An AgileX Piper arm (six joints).
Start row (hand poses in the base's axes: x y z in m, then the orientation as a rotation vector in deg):
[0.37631 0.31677 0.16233 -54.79 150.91 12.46]
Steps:
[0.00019 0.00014 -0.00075 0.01 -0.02 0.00]
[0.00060 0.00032 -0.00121 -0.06 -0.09 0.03]
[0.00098 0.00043 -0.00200 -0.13 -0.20 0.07]
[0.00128 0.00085 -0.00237 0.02 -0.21 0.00]
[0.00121 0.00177 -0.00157 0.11 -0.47 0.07]
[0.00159 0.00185 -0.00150 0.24 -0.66 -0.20]
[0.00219 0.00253 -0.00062 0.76 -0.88 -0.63]
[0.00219 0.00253 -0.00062 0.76 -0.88 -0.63]
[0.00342 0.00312 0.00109 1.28 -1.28 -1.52]
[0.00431 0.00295 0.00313 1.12 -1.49 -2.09]
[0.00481 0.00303 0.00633 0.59 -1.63 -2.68]
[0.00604 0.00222 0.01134 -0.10 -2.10 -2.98]
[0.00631 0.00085 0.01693 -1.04 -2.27 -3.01]
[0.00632 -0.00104 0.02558 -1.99 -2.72 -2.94]
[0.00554 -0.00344 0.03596 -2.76 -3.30 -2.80]
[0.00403 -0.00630 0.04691 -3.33 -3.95 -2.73]
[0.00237 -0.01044 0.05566 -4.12 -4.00 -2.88]
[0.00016 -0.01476 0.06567 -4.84 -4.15 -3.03]
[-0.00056 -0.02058 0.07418 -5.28 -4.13 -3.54]
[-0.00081 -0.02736 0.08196 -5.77 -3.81 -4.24]
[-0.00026 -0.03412 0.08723 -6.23 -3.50 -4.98]
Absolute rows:
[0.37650 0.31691 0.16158 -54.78 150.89 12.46]
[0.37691 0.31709 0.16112 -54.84 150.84 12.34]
[0.37729 0.31720 0.16033 -54.90 150.74 12.20]
[0.37759 0.31762 0.15996 -54.76 150.71 12.37]
[0.37752 0.31854 0.16076 -54.78 150.42 12.37]
[0.37790 0.31862 0.16083 -54.36 150.31 12.37]
[0.37850 0.31930 0.16171 -53.59 150.11 12.82]
[0.37850 0.31930 0.16171 -53.59 150.11 12.82]
[0.37973 0.31989 0.16342 -52.18 149.92 13.07]
[0.38062 0.31972 0.16546 -51.45 150.02 12.61]
[0.38112 0.31980 0.16866 -50.81 150.31 11.72]
[0.38235 0.31899 0.17367 -50.57 150.24 10.51]
[0.38262 0.31762 0.17926 -50.81 150.42 9.20]
[0.38263 0.31573 0.18791 -51.13 150.29 7.76]
[0.38185 0.31333 0.19829 -51.48 149.95 6.51]
[0.38034 0.31047 0.20924 -51.66 149.50 5.46]
[0.37868 0.30633 0.21799 -51.69 149.76 4.38]
[0.37647 0.30201 0.22800 -51.69 149.89 3.33]
[0.37575 0.29619 0.23651 -51.14 150.24 2.65]
[0.37550 0.28941 0.24429 -50.39 150.94 2.00]
[0.37605 0.28265 0.24956 -49.57 151.64 1.38]

